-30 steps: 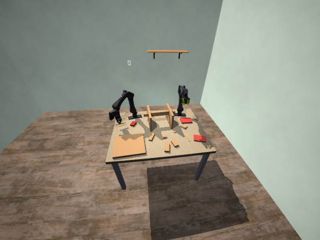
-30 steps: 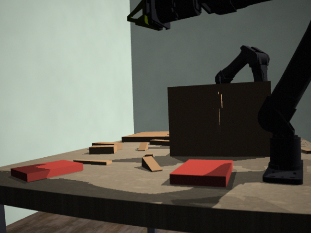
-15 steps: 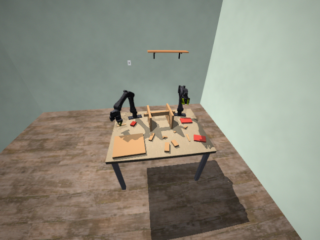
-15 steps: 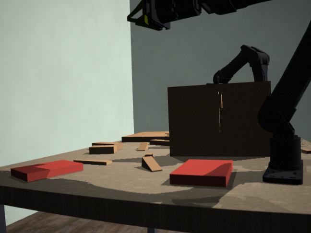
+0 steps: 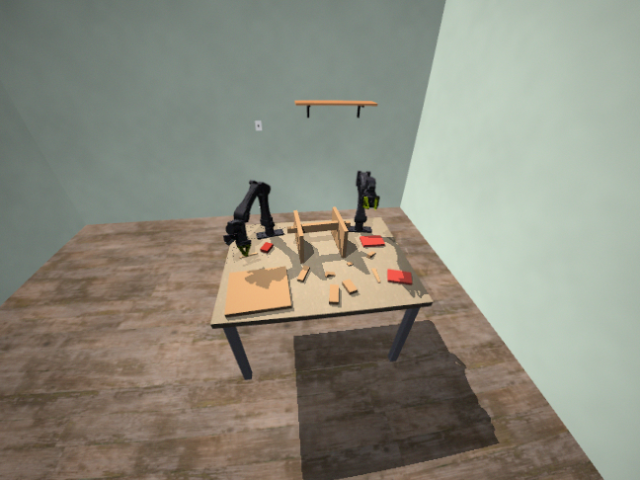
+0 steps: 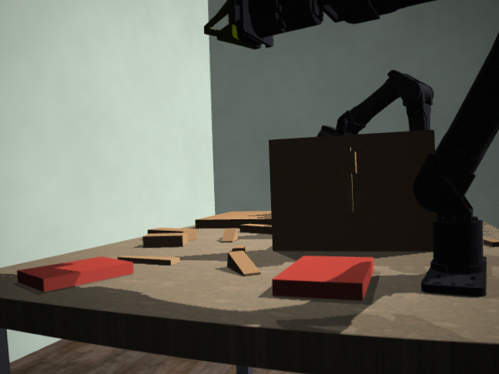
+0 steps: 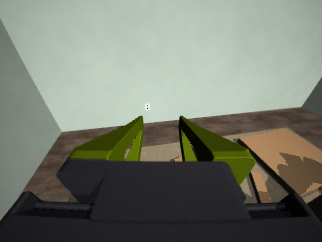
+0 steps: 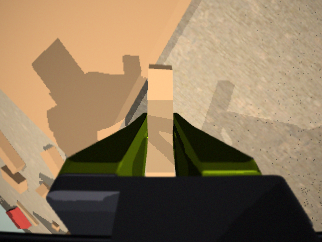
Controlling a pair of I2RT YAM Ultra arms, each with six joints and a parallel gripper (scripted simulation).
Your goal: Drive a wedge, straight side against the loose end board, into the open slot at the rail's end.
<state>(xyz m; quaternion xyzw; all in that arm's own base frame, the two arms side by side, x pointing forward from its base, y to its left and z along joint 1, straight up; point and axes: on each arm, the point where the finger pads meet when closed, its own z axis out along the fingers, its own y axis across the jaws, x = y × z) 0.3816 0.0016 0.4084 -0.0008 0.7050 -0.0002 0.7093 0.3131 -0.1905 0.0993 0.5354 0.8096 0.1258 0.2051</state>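
Right now my left hand is 200 mm past the rail, 270 mm to the left of it and 240 mm above it. From my left hand the other things lie so: flat board 180 mm ahead, 660 mm to the right, 390 mm below.
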